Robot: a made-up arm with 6 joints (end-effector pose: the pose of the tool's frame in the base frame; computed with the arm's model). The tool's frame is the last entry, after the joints.
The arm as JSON. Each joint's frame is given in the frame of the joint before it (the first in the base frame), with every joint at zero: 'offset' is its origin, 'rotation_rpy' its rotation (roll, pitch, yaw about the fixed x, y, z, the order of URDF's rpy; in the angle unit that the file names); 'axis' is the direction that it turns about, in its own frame. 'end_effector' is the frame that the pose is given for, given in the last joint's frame.
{
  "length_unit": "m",
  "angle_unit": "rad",
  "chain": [
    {
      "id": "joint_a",
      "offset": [
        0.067,
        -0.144,
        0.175
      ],
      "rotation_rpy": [
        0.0,
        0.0,
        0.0
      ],
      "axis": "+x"
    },
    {
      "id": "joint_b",
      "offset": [
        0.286,
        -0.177,
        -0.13
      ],
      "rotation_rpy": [
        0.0,
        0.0,
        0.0
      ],
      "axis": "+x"
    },
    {
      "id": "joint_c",
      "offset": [
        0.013,
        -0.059,
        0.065
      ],
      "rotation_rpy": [
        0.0,
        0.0,
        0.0
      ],
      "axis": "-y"
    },
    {
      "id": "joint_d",
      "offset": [
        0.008,
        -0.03,
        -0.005
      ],
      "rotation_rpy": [
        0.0,
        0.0,
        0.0
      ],
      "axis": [
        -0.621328,
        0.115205,
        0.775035
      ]
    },
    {
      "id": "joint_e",
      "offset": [
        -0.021,
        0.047,
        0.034
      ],
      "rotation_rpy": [
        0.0,
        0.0,
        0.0
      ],
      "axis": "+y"
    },
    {
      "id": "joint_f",
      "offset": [
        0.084,
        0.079,
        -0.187
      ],
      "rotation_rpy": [
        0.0,
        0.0,
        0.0
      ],
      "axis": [
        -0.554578,
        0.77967,
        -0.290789
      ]
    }
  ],
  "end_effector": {
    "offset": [
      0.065,
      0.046,
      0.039
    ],
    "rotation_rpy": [
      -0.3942,
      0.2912,
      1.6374
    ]
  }
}
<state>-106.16 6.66 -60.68 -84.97 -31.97 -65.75</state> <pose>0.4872 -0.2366 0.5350 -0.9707 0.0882 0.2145 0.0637</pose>
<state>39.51 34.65 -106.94 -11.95 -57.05 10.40</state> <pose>0.3908 -0.0117 -0.0525 0.4138 -0.1217 0.7804 0.4527</pose>
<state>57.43 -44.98 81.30 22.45 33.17 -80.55</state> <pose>0.4675 -0.1314 -0.0540 -0.5662 -0.6966 0.4186 0.1380</pose>
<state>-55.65 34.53 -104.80 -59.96 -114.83 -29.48</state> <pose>0.5788 -0.4895 0.2332 -0.7282 0.1548 0.5848 0.3222</pose>
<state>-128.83 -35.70 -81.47 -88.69 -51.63 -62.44</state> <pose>0.4615 0.0366 0.4950 0.7628 -0.3465 0.0049 0.5460</pose>
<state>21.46 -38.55 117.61 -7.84 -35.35 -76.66</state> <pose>0.3211 -0.1855 0.1378 0.5098 0.6240 0.1307 0.5776</pose>
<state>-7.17 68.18 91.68 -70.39 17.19 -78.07</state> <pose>0.3467 -0.5115 0.1565 -0.1620 -0.7255 -0.6467 0.1707</pose>
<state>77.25 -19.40 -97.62 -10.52 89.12 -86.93</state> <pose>0.3688 -0.1715 0.1007 0.7859 0.2585 0.3904 0.4039</pose>
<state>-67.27 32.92 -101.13 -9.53 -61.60 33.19</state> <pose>0.4144 -0.4178 0.1007 -0.1201 0.6588 0.4930 0.5554</pose>
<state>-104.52 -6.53 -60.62 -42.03 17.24 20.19</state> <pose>0.3774 -0.3934 0.3727 -0.3609 0.6193 -0.1199 0.6869</pose>
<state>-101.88 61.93 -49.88 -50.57 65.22 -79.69</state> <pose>0.3933 -0.1432 0.3691 -0.1631 -0.0428 0.2173 0.9614</pose>
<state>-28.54 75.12 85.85 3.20 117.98 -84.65</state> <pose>0.3276 -0.2952 0.1178 0.0717 -0.7239 0.3330 0.5999</pose>
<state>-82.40 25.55 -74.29 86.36 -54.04 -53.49</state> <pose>0.2290 -0.1817 0.3651 0.2453 -0.1978 0.8953 0.3150</pose>
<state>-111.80 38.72 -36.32 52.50 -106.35 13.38</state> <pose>0.3744 0.0158 0.2501 -0.4878 0.0179 0.8724 0.0265</pose>
